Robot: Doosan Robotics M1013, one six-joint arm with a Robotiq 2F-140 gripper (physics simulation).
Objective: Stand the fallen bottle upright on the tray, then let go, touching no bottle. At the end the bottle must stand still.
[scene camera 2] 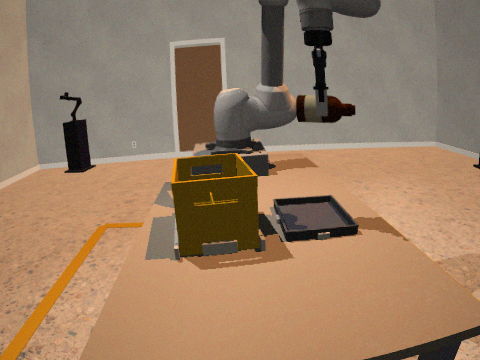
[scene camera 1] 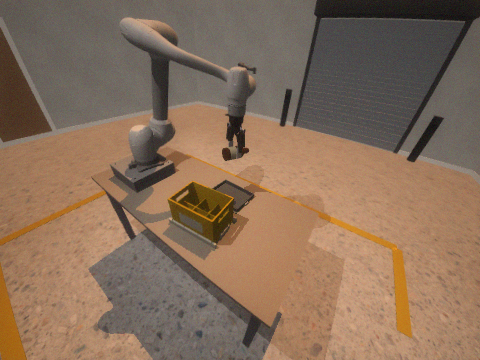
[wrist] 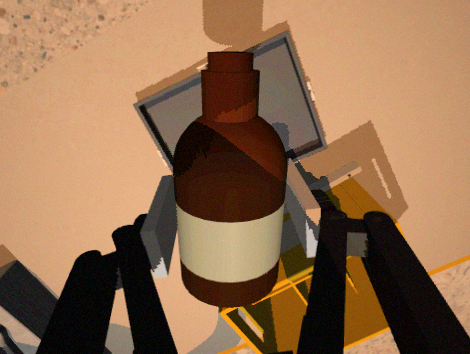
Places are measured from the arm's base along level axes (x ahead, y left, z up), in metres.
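Pixels of known places: gripper, fingertip midpoint: [scene camera 2: 322, 114] [scene camera 1: 234, 155] [wrist: 229, 185]; arm's base at its link origin: [scene camera 2: 234, 149] [scene camera 1: 147, 162].
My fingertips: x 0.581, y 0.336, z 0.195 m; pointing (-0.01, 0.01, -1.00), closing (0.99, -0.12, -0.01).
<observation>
Ahead of a thing's pixels: the offset from my fingertips to its top centre. Level surfaces: height alone.
A brown bottle @(dx +0.004, dy +0.013, dz +0.052 m) [scene camera 1: 233, 153] [scene camera 2: 312, 109] [wrist: 231, 245] with a cream label lies on its side in the air. Its neck points to the right in scene camera 2 and to the top in the wrist view. My gripper [scene camera 1: 236, 150] [scene camera 2: 321, 106] points straight down and is shut on the bottle around its label and shoulder, one finger on each side. It holds the bottle high above the table. The dark, shallow tray [scene camera 1: 234, 193] [scene camera 2: 320, 212] [wrist: 295, 95] lies on the table below, with no bottle on it. In the wrist view the bottle hides part of it.
A yellow crate @(dx +0.081, dy -0.293, dz -0.117 m) [scene camera 1: 192, 216] [scene camera 2: 217, 220] [wrist: 365, 310] with dividers stands on the table @(dz -0.292 m) [scene camera 1: 260, 260] [scene camera 2: 280, 300] beside the tray, on the left in scene camera 2. The crate's walls rise higher than the tray's rim. The arm's base [scene camera 1: 142, 172] stands at the table's far end.
</observation>
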